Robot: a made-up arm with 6 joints. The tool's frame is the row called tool.
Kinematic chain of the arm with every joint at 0, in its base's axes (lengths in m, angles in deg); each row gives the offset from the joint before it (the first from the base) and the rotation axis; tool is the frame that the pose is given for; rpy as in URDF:
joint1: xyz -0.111 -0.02 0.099 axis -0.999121 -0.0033 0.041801
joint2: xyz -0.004 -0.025 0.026 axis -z
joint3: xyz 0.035 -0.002 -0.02 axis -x
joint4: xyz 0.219 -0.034 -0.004 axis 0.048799 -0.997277 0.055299
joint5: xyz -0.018 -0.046 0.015 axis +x
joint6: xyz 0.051 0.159 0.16 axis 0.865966 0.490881 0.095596
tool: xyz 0.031 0.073 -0.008 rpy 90 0 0
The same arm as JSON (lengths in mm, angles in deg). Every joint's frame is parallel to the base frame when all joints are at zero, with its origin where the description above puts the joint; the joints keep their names.
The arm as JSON. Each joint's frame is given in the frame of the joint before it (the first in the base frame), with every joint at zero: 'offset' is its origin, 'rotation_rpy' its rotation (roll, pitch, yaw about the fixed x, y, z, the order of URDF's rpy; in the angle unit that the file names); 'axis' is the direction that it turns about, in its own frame. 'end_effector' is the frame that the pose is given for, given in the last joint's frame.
{"length_unit": "mm", "angle_unit": "deg", "chain": [{"id": "joint1", "offset": [-111.0, -20.0, 99.0], "rotation_rpy": [0.0, 0.0, 0.0], "axis": [-0.999121, -0.0033, 0.041801]}, {"id": "joint2", "offset": [-4.0, -25.0, 26.0], "rotation_rpy": [0.0, 0.0, 0.0], "axis": [0.0, 0.0, -1.0]}, {"id": "joint3", "offset": [35.0, -2.0, -20.0], "rotation_rpy": [0.0, 0.0, 0.0], "axis": [-1.0, 0.0, 0.0]}, {"id": "joint4", "offset": [219.0, -34.0, -4.0], "rotation_rpy": [0.0, 0.0, 0.0], "axis": [0.048799, -0.997277, 0.055299]}, {"id": "joint5", "offset": [-18.0, -46.0, 15.0], "rotation_rpy": [0.0, 0.0, 0.0], "axis": [1.0, 0.0, 0.0]}, {"id": "joint6", "offset": [51.0, 159.0, 160.0], "rotation_rpy": [0.0, 0.0, 0.0], "axis": [0.865966, 0.490881, 0.095596]}], "end_effector": {"offset": [31.0, 73.0, -8.0], "rotation_rpy": [90.0, 0.0, 0.0]}}
